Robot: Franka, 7 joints.
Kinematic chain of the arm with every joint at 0, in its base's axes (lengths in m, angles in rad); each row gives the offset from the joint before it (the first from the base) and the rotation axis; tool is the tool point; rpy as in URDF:
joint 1: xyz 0 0 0.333 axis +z
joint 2: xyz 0 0 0 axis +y
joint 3: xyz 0 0 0.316 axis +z
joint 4: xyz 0.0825 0 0 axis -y
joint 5: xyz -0.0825 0 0.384 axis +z
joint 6: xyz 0 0 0 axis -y
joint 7: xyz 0.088 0 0 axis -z
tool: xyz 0 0 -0.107 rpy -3.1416 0 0
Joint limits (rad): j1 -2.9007..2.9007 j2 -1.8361..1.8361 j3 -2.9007..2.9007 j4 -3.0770..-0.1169 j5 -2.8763..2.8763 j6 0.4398..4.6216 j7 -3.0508..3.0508
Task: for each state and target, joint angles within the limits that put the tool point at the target. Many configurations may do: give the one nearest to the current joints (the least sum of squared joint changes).
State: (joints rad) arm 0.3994 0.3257 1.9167 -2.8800 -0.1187 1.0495 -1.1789
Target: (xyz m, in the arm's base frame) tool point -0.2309 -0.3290 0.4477
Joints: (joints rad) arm 1.2545 0.2425 2.8020 -2.2086 0.1869 1.3426 -1.1789
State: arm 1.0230 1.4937 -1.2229 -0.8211 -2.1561 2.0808 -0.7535
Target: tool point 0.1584 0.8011 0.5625
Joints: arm 1.5993 1.2878 -1.2665 -0.4072 -2.1859 1.9714 -0.7535
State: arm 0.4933 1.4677 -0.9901 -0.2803 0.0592 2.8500 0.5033
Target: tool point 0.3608 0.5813 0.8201
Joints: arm 1.0254 0.9514 -0.9939 -0.1169 0.0604 2.8582 0.5033
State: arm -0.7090 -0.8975 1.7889 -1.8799 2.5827 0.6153 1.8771
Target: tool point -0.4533 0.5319 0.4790
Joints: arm -0.3146 -0.9551 1.9666 -1.4286 2.6395 0.8108 1.8771
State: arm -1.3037 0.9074 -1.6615 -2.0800 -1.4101 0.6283 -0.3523
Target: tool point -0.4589 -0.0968 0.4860
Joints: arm -1.5891 0.9349 -1.4007 -2.1109 -1.4326 0.8467 -0.3523
